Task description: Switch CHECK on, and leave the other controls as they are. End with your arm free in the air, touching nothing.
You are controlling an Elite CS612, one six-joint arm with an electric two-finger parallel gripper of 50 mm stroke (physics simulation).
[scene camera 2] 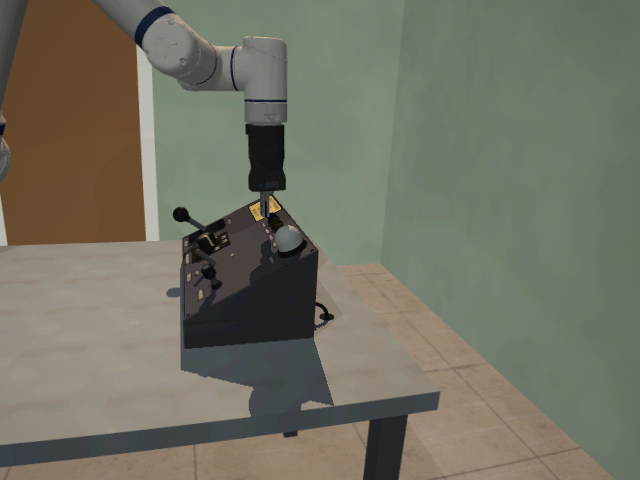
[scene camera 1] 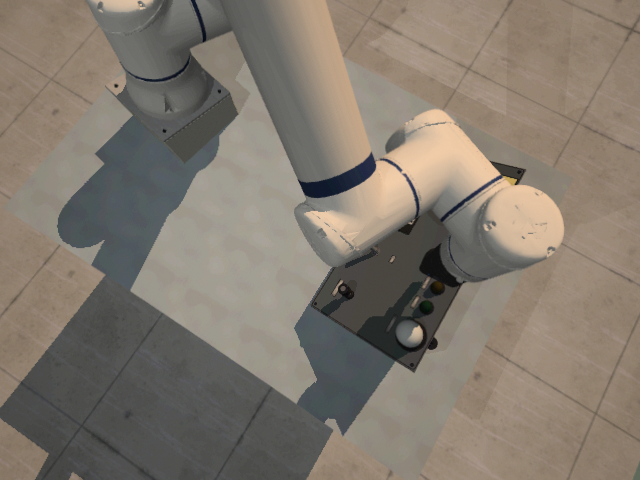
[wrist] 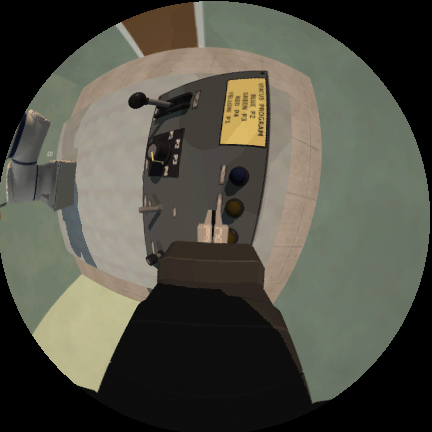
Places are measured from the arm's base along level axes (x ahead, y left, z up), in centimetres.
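Pixels of known places: gripper, between the fingertips: (scene camera 2: pixel 264 216) (wrist: pixel 213 217); arm's base, origin of its link: (scene camera 1: pixel 170 88) (wrist: pixel 49 182).
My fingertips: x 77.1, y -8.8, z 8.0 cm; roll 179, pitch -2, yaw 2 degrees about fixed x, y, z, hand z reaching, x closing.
Note:
For each thing: its top centre in the pictures, then the offset to it from my fingertips. "*": a spot on its surface instead.
- metal toggle lever, centre of its top: (wrist: pixel 144 210) (scene camera 2: pixel 204 248) dx -13.4, dy -1.6, dz -6.5 cm
- black-knobbed control, centre of its top: (scene camera 2: pixel 213 264) (scene camera 1: pixel 348 291) (wrist: pixel 152 263) dx -12.8, dy -13.6, dz -5.6 cm
- rotary selector, centre of its top: (wrist: pixel 152 149) (scene camera 2: pixel 206 231) dx -12.0, dy +10.4, dz -6.3 cm
- blue lamp, a spot on its surface: (wrist: pixel 238 176) * dx +2.9, dy +5.6, dz -0.8 cm
- green lamp, a spot on its surface: (scene camera 1: pixel 425 306) * dx +2.1, dy -8.8, dz -0.8 cm
- white dome, a spot on its surface: (scene camera 2: pixel 287 239) * dx +0.9, dy -17.5, dz +0.1 cm
- yellow placard, a spot on its surface: (wrist: pixel 243 112) * dx +3.5, dy +16.7, dz -2.8 cm
A dark sloped control panel (scene camera 1: pixel 372 294) (scene camera 2: pixel 248 310) (wrist: pixel 200 130) stands on the table. No label reading CHECK is legible. A metal toggle lever (scene camera 2: pixel 205 256) (wrist: pixel 150 208) sticks out near the panel's low edge, its tip towards that edge in the wrist view. A black-knobbed control (scene camera 1: pixel 345 290) (scene camera 2: pixel 208 272) (wrist: pixel 151 259) is beside it. My gripper (scene camera 2: pixel 265 214) (wrist: pixel 213 217) is shut and empty, pointing down at the row of lamp labels beside the amber lamps (wrist: pixel 234 208). Whether the tips touch the panel cannot be told. In scene camera 1 the arm hides the fingertips.
A ball-ended lever (scene camera 2: pixel 180 213) (wrist: pixel 137 100) and a rotary selector (scene camera 2: pixel 207 241) (wrist: pixel 159 152) stand on the low side. A blue lamp (wrist: pixel 238 176), a green lamp (scene camera 1: pixel 425 306) and a white dome (scene camera 1: pixel 409 332) (scene camera 2: pixel 287 239) line the high side. A yellow placard (wrist: pixel 243 112) is at one end.

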